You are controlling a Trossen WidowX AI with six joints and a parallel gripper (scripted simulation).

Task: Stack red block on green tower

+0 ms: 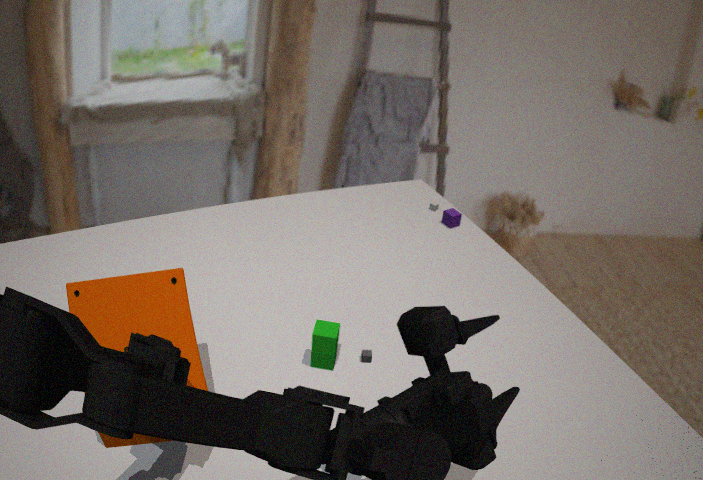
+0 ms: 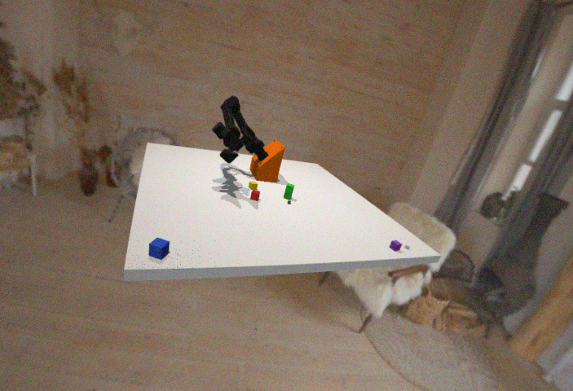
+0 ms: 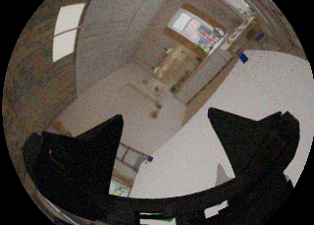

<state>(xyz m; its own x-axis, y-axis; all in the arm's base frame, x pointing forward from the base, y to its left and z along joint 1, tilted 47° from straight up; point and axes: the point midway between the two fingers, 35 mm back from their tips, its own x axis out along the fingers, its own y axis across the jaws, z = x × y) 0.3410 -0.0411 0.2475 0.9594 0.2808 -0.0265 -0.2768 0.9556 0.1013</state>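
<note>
My gripper tip is now 40 mm past the red block, 100 mm to the right of it and 240 mm above it. Also, from my gripper tip: small grey cube: 20 mm behind, 280 mm to the left, 250 mm below; then blue block: 440 mm ahead, 300 mm to the right, 240 mm below; then yellow block: 170 mm behind, 120 mm to the left, 240 mm below.
</note>
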